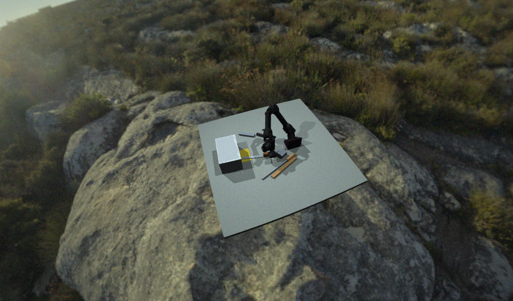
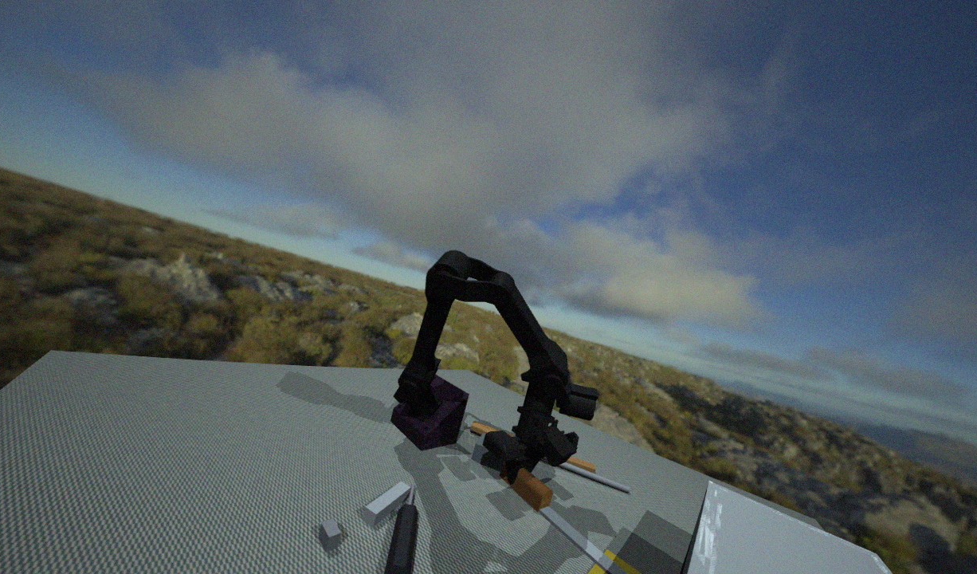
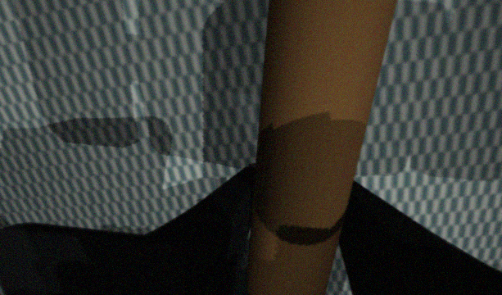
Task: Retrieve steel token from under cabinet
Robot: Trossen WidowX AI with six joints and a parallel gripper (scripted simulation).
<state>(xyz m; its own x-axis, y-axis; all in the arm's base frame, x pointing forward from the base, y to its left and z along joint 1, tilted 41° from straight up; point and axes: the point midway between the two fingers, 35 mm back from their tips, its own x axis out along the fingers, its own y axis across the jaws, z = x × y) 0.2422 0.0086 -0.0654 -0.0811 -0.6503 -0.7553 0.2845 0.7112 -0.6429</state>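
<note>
The grey block is 9 cm behind my gripper tip, 4 cm to the left of it and 1 cm above it. The rest, counted from my gripper tip: grey bar 8 cm behind, 24 cm to the right; then small grey cube 7 cm behind, 34 cm to the right; then wooden stick 4 cm behind, 18 cm to the left.
</note>
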